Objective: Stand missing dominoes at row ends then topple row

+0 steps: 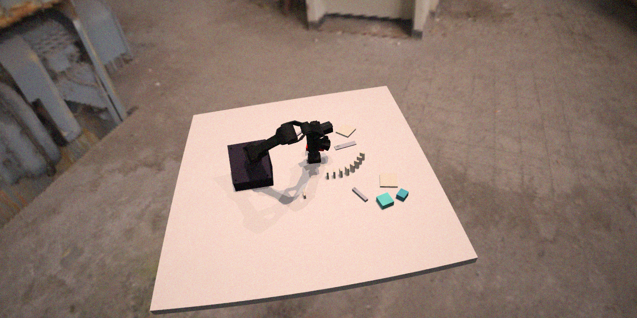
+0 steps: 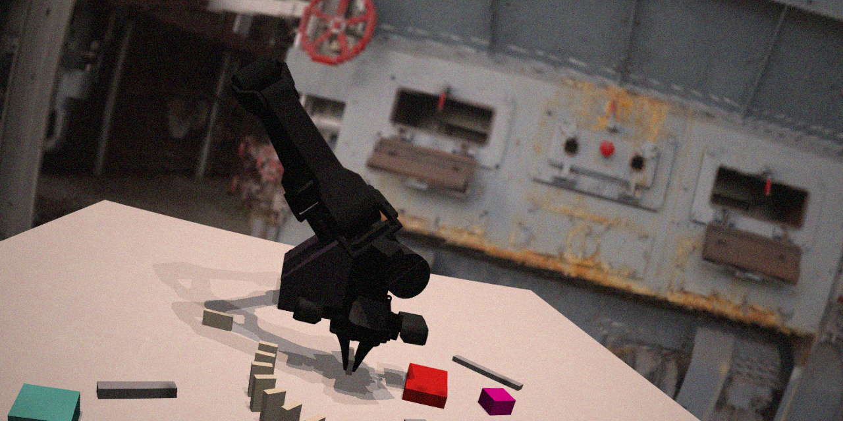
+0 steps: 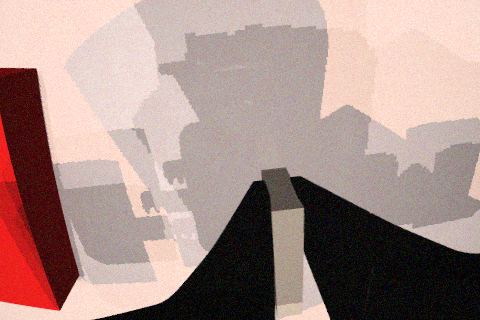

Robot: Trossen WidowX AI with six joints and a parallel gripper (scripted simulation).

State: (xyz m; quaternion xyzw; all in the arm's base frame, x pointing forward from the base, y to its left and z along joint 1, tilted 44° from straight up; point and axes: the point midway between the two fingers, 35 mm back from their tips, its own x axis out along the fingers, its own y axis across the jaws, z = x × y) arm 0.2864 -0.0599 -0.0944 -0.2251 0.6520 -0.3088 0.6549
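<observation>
My gripper tip is 2 cm short of the red block and 11 cm to the right of it. Round my gripper tip: grey bar (18 cm ahead, 8 cm to the left, 1 cm below); then magenta cube (7 cm ahead, 21 cm to the left).
</observation>
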